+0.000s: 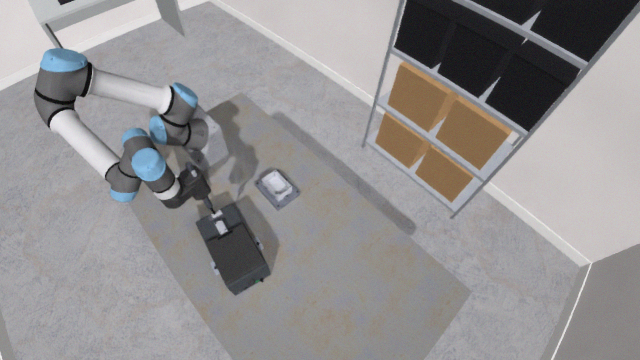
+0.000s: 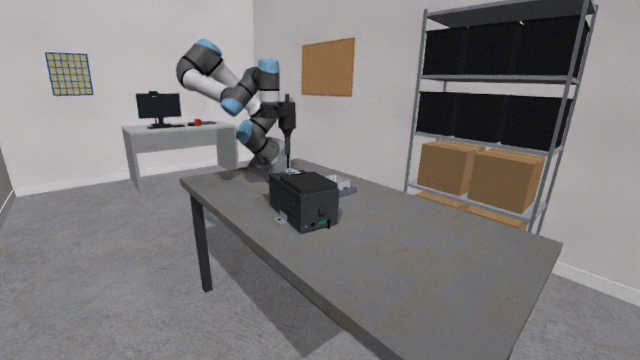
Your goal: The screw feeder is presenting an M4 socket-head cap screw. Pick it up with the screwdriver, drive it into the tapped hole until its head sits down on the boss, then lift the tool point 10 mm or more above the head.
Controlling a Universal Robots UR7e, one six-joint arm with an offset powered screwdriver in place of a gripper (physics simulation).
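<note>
The black screw feeder [image 1: 239,256] [image 2: 303,201] stands on the table, with pale metal parts at its end nearest the arm's base. My screwdriver [image 1: 214,212] [image 2: 288,169] points down, its tip at or just above the pale pick-up part [image 1: 217,215] of the feeder. Contact cannot be made out. The screw is too small to see, so whether one sits on the bit cannot be told. The white workpiece [image 1: 276,185] [image 2: 341,182] lies on a dark plate beside the feeder, apart from the tool. Its tapped hole and boss cannot be made out.
The table [image 1: 350,255] [image 2: 425,250] carries the feeder, the workpiece and the arm's base [image 1: 216,145]. A shelf rack [image 1: 385,75] [image 2: 421,50] with black bins and cardboard boxes stands beyond the table. A desk [image 2: 175,142] with a monitor stands behind.
</note>
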